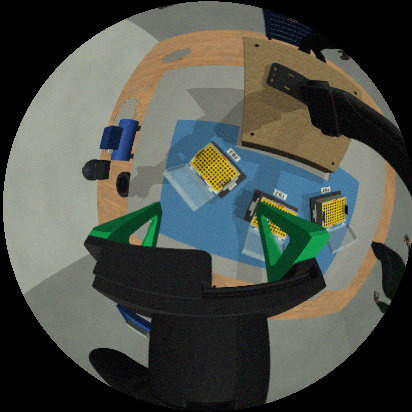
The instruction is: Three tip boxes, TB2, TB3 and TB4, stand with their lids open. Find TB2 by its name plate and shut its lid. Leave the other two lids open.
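Places are measured from the arm's base along level axes (x ahead, y left, z up), in millimetres.
Where they show: gripper, between the fingertips: (208, 206); arm's base, origin of its link: (310, 93).
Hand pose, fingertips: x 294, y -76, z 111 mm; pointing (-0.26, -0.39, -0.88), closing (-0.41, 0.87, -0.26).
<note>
Each offset is from my fingertips to the top centre of the thing. "pt": to the spot under its first point. Level surfaces: height alone.
Three tip boxes with yellow racks stand on the blue mat {dz -303 mm} (190, 225), each with its clear lid open. TB2 {pt dx -21, dy +142, dz -244 mm} (281, 204) is the middle one; its name plate {pt dx -49, dy +139, dz -301 mm} (280, 193) lies behind it, and its lid {pt dx +101, dy +123, dz -187 mm} (254, 248) extends toward the gripper side. TB3 {dx -26, dy -72, dz -229 mm} (215, 167) stands at the left, turned at an angle, with its lid (190, 187) open to the lower left. TB4 {dx -101, dy +333, dz -229 mm} (334, 211) stands at the right, with its lid (342, 239) open toward the bottom. My gripper (208, 206) is open and empty, above the mat. Its right finger hides part of TB2 and its lid.
A brown board (270, 122) lies behind the boxes, with a black arm-like part (345, 110) over it. A blue cylindrical device (126, 140), a black rounded object (96, 170) and a black ring-shaped object (123, 184) are at the left table edge.
</note>
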